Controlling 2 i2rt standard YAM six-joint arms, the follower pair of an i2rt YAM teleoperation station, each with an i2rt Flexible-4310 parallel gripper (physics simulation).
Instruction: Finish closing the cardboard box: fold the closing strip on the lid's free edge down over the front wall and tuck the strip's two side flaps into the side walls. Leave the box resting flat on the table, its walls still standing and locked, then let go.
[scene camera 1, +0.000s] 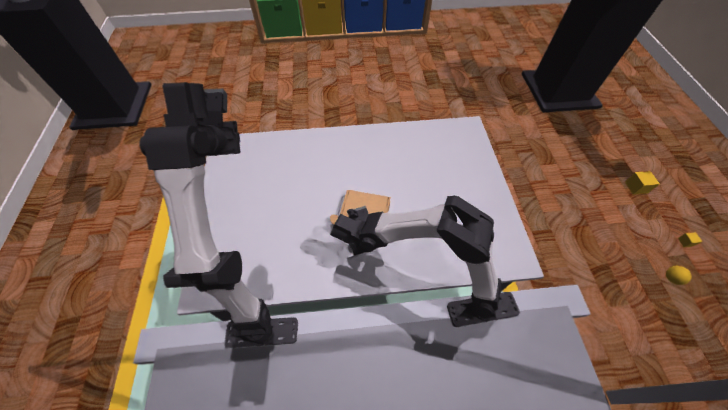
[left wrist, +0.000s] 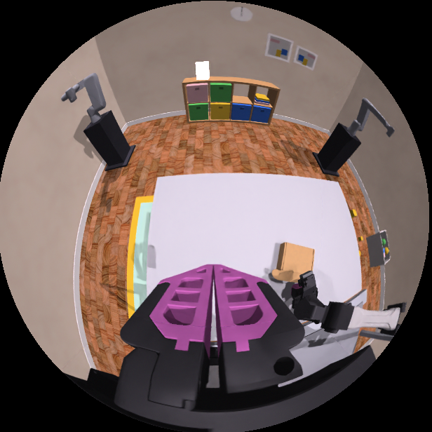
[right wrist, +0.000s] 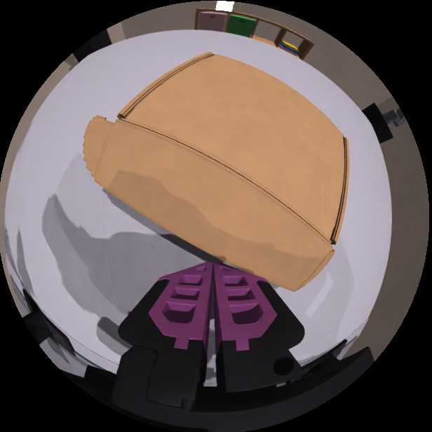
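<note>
The cardboard box (scene camera 1: 365, 201) (left wrist: 298, 256) (right wrist: 240, 120) sits on the table with its lid over the top. In the right wrist view the closing strip (right wrist: 200, 185) extends from the lid's front edge. Its left side flap (right wrist: 98, 147) sticks out past the box's corner, and its right side flap (right wrist: 317, 267) shows at the other end. My right gripper (right wrist: 212, 267) is shut and empty, its tips at the strip's lower edge. My left gripper (left wrist: 213, 269) is shut and empty, raised over the table's left part, away from the box. The front wall is hidden beneath the strip.
The white table (scene camera 1: 407, 152) (left wrist: 215, 215) carries the box. The right arm (scene camera 1: 412, 224) (left wrist: 335, 315) reaches in from the right, close to the box's front. The left arm (scene camera 1: 185, 219) stands at the left. A storage shelf stands beyond the table.
</note>
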